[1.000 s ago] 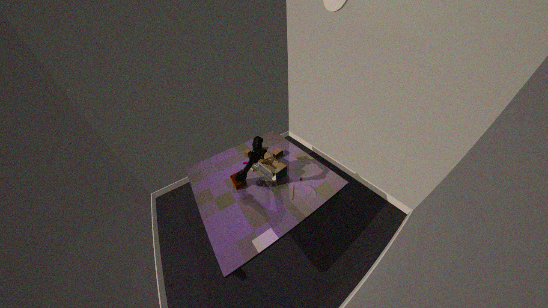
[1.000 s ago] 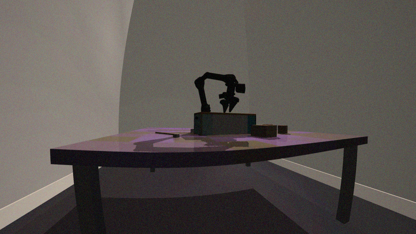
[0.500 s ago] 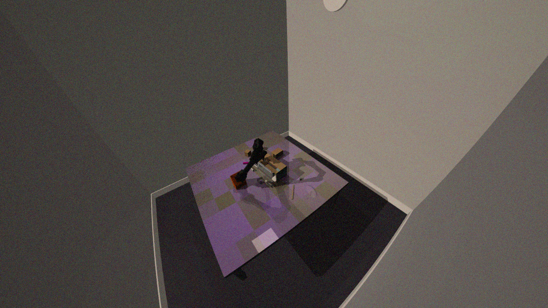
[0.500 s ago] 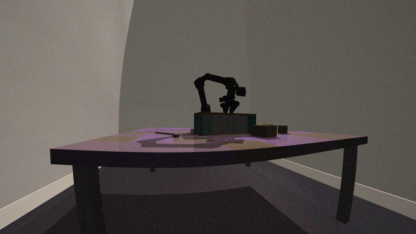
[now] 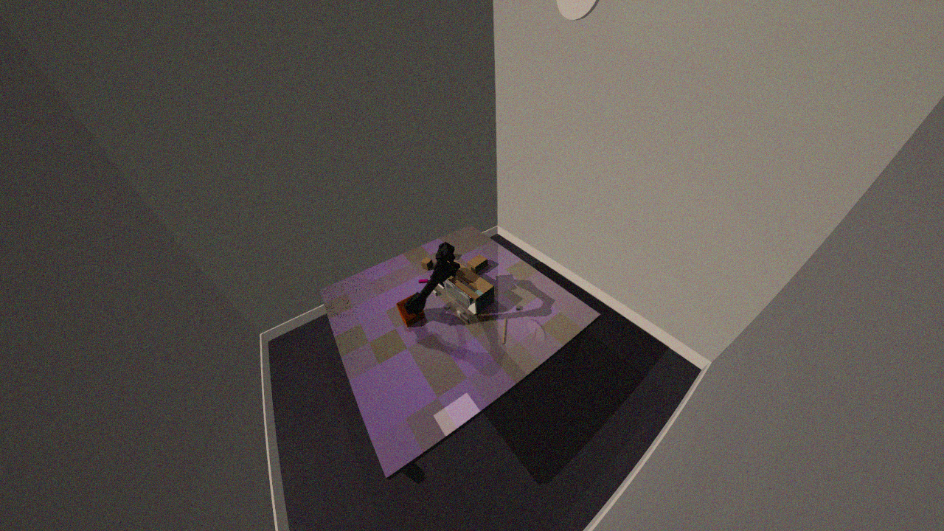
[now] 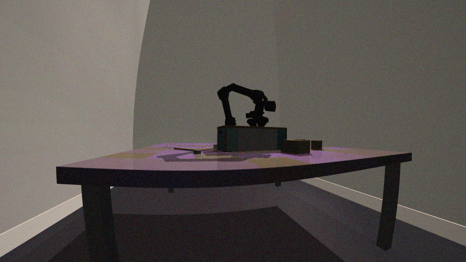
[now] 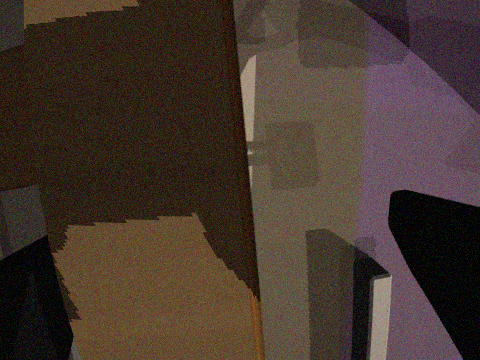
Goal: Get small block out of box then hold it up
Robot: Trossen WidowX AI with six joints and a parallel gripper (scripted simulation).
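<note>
Now: the brown block 50 mm ahead of my gripper tip, 30 mm to the right of it and 10 mm below it. From my gripper tip the other things lie so: pink piece 210 mm to the left, 90 mm below, 90 mm behind; then thin stick 420 mm to the right, 90 mm below, 80 mm ahead.
</note>
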